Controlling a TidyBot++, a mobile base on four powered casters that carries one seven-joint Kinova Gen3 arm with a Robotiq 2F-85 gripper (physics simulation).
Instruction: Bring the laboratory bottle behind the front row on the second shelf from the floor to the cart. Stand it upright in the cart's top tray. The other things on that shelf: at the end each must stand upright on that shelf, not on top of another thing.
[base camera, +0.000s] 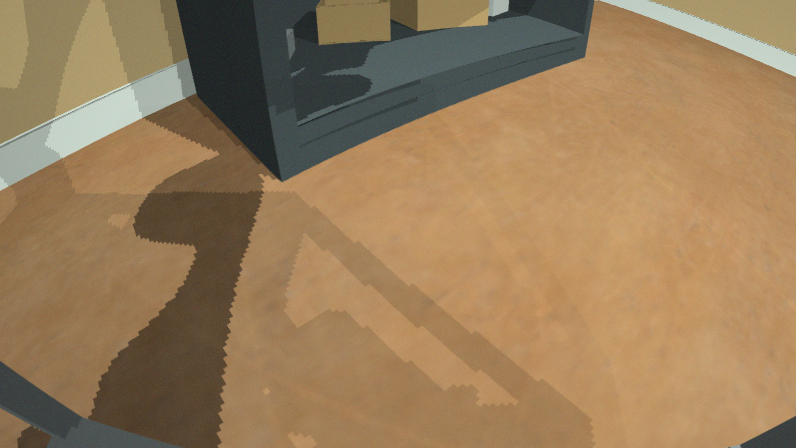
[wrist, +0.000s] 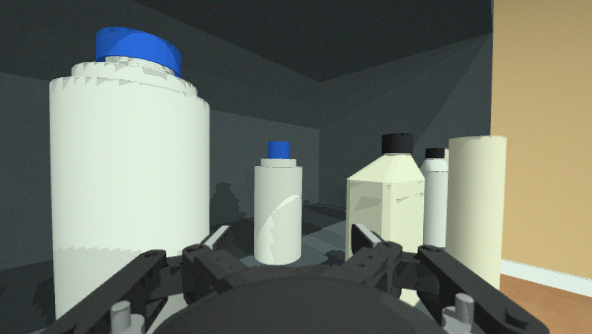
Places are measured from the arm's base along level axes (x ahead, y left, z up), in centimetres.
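Pixels of known places: gripper, between the fingertips: (wrist: 292, 238).
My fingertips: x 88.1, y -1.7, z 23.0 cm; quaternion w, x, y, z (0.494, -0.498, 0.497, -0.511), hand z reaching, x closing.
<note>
Ahead of a thing's pixels: the offset from my fingertips to its top centre. "spot": to the spot under its first point.
My gripper (wrist: 292, 238) is open and empty in the wrist view, level with the bottles on the shelf. A white bottle with a blue cap {dx +18.7, dy +1.7, dz +8.4 cm} (wrist: 277, 215) stands upright farther back, seen between the two fingertips. A large white bottle with a blue cap {dx -1.3, dy +9.7, dz +12.6 cm} (wrist: 130, 165) stands close at the left, partly behind the left finger. A cream angular bottle with a black cap {dx +6.6, dy -10.0, dz +8.6 cm} (wrist: 400, 200) stands to the right, its lower part behind the right finger. A cream cylinder {dx +8.5, dy -21.4, dz +8.4 cm} (wrist: 475, 210) stands at the far right. A white bottle with a black cap {dx +24.1, dy -27.6, dz +8.2 cm} (wrist: 435, 200) is partly hidden behind it. The cart does not show.
The dark shelf unit (base camera: 272, 100) stands ahead in the base camera view. Its lowest shelf holds two cardboard boxes {spot: dx +5.8, dy +15.2, dz -51.1 cm} (base camera: 354, 25) {spot: dx +17.9, dy -3.9, dz -51.2 cm} (base camera: 445, 13). In the wrist view, the shelf's side wall and the board above enclose the bottles. A tan room wall (wrist: 545, 125) lies beyond at the right.
</note>
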